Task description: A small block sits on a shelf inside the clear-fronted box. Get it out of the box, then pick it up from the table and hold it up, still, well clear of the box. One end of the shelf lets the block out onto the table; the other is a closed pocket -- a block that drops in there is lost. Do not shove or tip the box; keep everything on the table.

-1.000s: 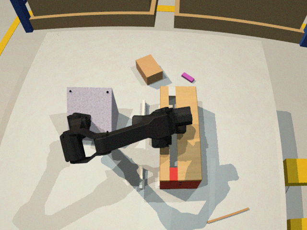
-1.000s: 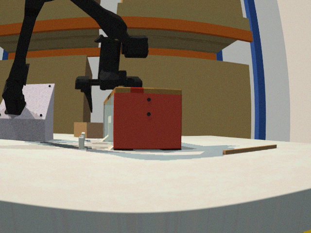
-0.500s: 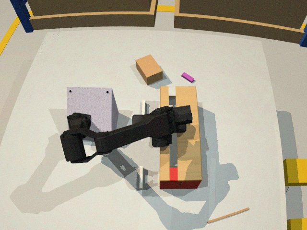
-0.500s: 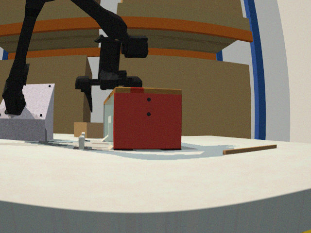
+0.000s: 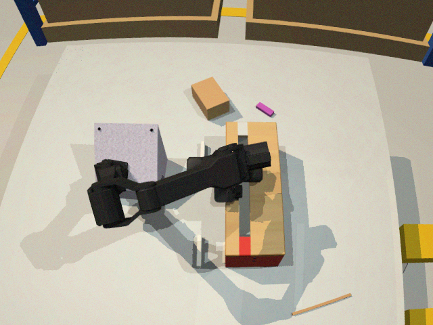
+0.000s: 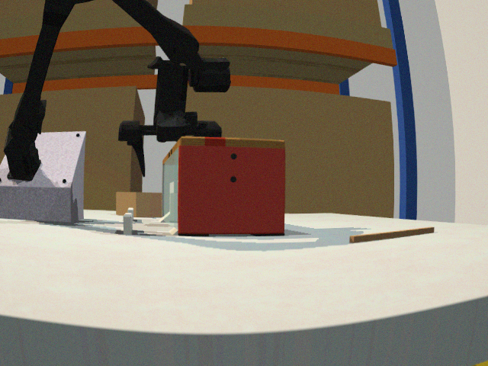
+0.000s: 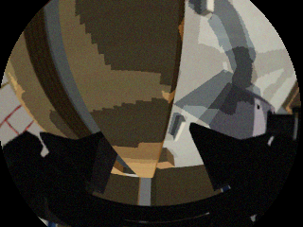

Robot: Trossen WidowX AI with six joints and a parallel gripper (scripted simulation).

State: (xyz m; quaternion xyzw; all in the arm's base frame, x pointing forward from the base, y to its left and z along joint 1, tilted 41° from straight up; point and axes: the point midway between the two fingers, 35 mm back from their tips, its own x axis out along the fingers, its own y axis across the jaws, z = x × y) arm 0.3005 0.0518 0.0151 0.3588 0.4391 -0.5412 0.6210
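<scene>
My gripper tip is 50 mm short of the blue block and 30 mm to the right of it. Round my gripper tip: box (40 mm ahead, 40 mm to the right, 20 mm below); thin wooden stick (310 mm ahead, 320 mm to the right, 80 mm below).
</scene>
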